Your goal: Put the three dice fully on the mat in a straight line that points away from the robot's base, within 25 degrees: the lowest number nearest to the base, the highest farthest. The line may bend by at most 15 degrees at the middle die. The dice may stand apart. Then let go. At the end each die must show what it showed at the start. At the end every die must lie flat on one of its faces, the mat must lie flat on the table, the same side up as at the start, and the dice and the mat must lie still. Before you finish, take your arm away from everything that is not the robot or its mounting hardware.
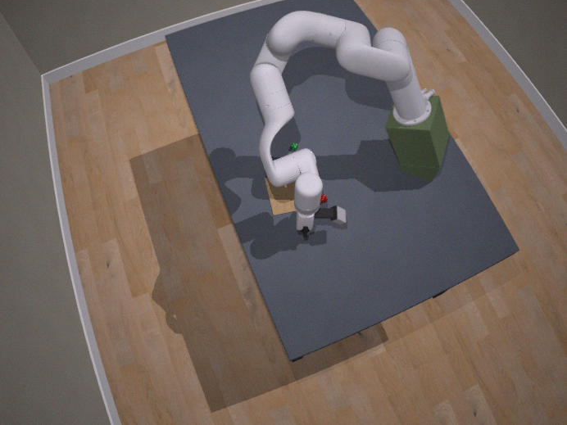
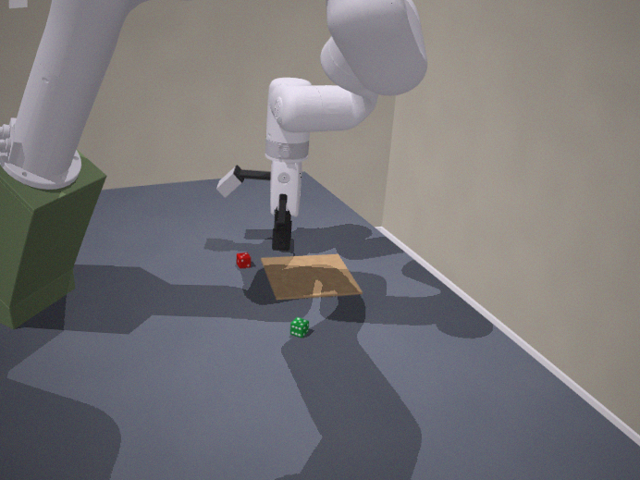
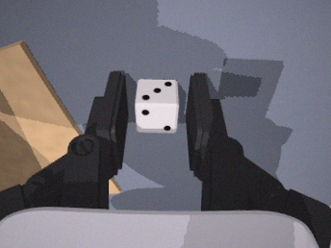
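My hand is 1 cm above the white die. From my hand the other things lie so: mat 3 cm behind, 12 cm to the right, 2 cm below; red die 10 cm behind, 4 cm to the right, 1 cm below; green die 14 cm behind, 26 cm to the right, 1 cm below.
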